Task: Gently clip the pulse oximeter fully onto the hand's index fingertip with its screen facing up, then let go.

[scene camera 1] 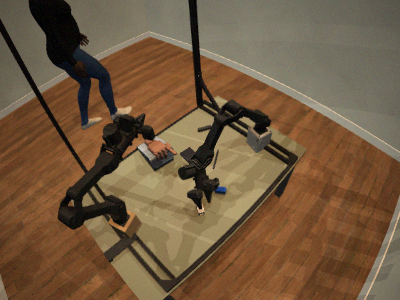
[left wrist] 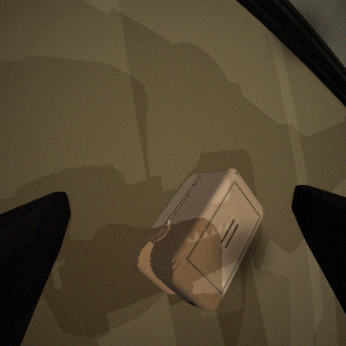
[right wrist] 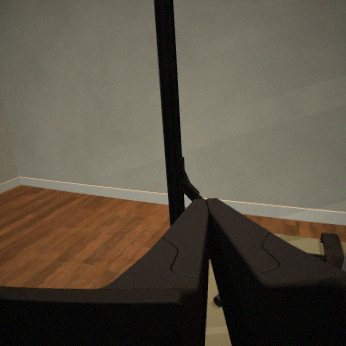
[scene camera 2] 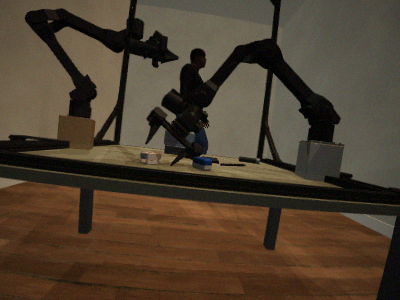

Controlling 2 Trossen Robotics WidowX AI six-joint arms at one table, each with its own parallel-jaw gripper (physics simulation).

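Frame: origin at the left arm's base, x right, y back, z down, level; metres.
Seen in the pictures: left gripper, fingertip midpoint: (scene camera 1: 205,206) (left wrist: 181,199) (scene camera 2: 159,154); right gripper, fingertip midpoint: (scene camera 1: 144,114) (right wrist: 204,209) (scene camera 2: 178,58); left arm's base, origin of the base link: (scene camera 1: 260,129) (scene camera 2: 320,142); right arm's base, origin of the base link: (scene camera 1: 121,218) (scene camera 2: 78,117).
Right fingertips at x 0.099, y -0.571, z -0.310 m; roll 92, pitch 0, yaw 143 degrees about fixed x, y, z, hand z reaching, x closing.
Note:
Pixels of each thing's top centre, then the offset from my right fingertips to it.
- pulse oximeter, middle of its top: (left wrist: 228,236) (scene camera 2: 151,152) (scene camera 1: 200,207) dz +0.400, dx -0.293, dy +0.073 m
- white block, middle of its top: (scene camera 2: 202,157) (scene camera 1: 220,188) dz +0.400, dx -0.255, dy +0.210 m
- thin pen, middle of its top: (scene camera 2: 234,163) (scene camera 1: 215,158) dz +0.423, dx -0.062, dy +0.301 m
- dark flat pad, middle of its top: (scene camera 1: 192,157) dz +0.424, dx +0.007, dy +0.192 m
- dark cylinder, middle of its top: (scene camera 2: 249,157) (scene camera 1: 205,126) dz +0.405, dx +0.166, dy +0.371 m
The pulse oximeter (scene camera 1: 200,212) (scene camera 2: 150,158) (left wrist: 215,240), a small whitish clip with a side seam and an outlined panel, lies on the table. Its screen cannot be made out. My left gripper (scene camera 1: 205,205) (scene camera 2: 160,153) (left wrist: 181,199) is open and empty, low over the oximeter, which shows between and below the spread fingers in the left wrist view. The hand (scene camera 1: 159,147) rests on a grey and white block, its fingers pointing toward the middle of the table. My right gripper (scene camera 1: 144,117) (scene camera 2: 176,58) (right wrist: 204,209) is shut and empty, raised high near the hand's side of the table.
A blue and white block (scene camera 1: 220,190) (scene camera 2: 202,163) lies close to the left gripper. A thin pen (scene camera 1: 216,159) (scene camera 2: 233,164), a dark flat pad (scene camera 1: 187,154) and a dark cylinder (scene camera 1: 204,128) (scene camera 2: 249,160) lie farther back. A person (scene camera 1: 92,70) stands beyond the table.

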